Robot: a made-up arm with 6 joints. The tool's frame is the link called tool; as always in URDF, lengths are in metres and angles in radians.
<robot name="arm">
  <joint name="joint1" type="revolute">
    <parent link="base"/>
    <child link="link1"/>
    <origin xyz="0 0 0.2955" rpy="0 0 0"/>
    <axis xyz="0 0 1"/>
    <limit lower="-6.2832" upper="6.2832" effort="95" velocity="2.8"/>
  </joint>
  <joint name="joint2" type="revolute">
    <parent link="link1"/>
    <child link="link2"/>
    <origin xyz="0 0 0" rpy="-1.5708 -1.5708 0"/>
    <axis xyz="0 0 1"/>
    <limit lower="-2.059" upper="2.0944" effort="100" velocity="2.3"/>
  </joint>
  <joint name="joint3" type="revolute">
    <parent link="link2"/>
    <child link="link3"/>
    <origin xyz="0.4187 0.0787 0" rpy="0 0 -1.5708"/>
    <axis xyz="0 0 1"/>
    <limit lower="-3.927" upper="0.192" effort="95" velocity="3"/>
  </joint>
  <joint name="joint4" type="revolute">
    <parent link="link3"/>
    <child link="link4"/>
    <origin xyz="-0.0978 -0.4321 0" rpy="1.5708 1.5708 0"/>
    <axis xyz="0 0 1"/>
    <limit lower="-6.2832" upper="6.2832" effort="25" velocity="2.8"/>
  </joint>
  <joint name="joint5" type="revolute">
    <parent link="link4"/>
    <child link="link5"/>
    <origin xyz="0 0 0" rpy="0 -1.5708 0"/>
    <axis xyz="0 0 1"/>
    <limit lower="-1.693" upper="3.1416" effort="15" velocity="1"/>
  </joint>
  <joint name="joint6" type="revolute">
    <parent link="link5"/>
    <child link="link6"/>
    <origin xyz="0.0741 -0.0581 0" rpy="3.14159 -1.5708 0"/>
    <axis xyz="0 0 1"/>
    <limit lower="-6.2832" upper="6.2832" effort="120" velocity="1.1"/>
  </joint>
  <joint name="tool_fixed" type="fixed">
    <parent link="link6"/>
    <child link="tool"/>
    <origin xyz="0 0 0" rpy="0 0 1.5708"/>
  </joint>
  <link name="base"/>
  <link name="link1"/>
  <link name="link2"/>
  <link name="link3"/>
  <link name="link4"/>
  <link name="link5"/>
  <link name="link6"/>
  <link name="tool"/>
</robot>
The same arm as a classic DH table. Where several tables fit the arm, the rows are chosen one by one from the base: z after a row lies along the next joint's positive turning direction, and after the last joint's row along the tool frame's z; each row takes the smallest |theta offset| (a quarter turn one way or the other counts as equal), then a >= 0, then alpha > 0; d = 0 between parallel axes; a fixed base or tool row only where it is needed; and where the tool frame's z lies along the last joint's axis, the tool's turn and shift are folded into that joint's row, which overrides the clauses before.
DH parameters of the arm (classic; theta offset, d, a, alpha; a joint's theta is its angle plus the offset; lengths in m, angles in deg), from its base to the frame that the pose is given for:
joint1: 0 0.2955 0 -90
joint2: -79.35 0 0.426 0
joint3: 79.35 0 0.0978 -90
joint4: 0 0.4321 0 90
joint5: 0 0 0.0581 -90
joint6: 0 0.0741 0 0
Joint limits (deg, base to tool): -360..360 -117.97..120 -225..11 -360..360 -97..180 -360..360

